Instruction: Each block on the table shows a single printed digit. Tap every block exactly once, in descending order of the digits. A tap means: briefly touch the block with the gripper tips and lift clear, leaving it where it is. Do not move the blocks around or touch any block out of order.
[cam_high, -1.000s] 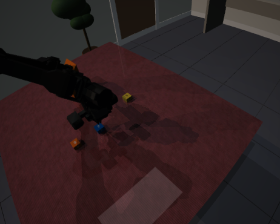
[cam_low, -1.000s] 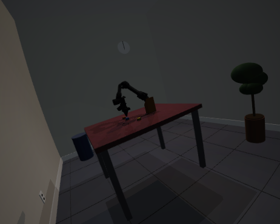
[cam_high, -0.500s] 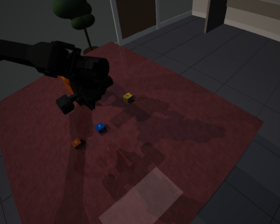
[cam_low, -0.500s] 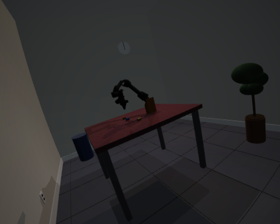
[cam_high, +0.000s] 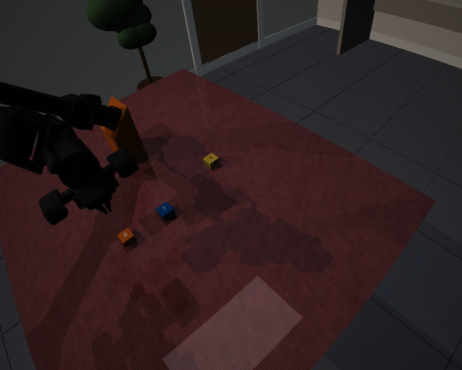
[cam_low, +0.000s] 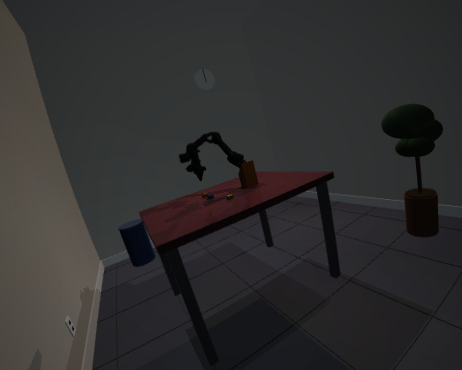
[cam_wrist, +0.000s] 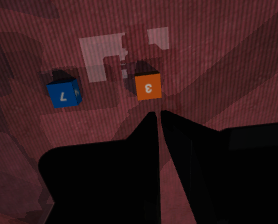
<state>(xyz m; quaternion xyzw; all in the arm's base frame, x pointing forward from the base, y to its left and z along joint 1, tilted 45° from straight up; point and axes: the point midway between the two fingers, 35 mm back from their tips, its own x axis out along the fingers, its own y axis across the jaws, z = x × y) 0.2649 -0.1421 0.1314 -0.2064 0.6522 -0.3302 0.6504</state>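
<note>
Now: the orange block 110 mm below my gripper tip. The rest, counted from my gripper tip: blue block: 110 mm to the left, 110 mm below, 20 mm ahead; then yellow block: 300 mm to the left, 110 mm below, 10 mm behind.
</note>
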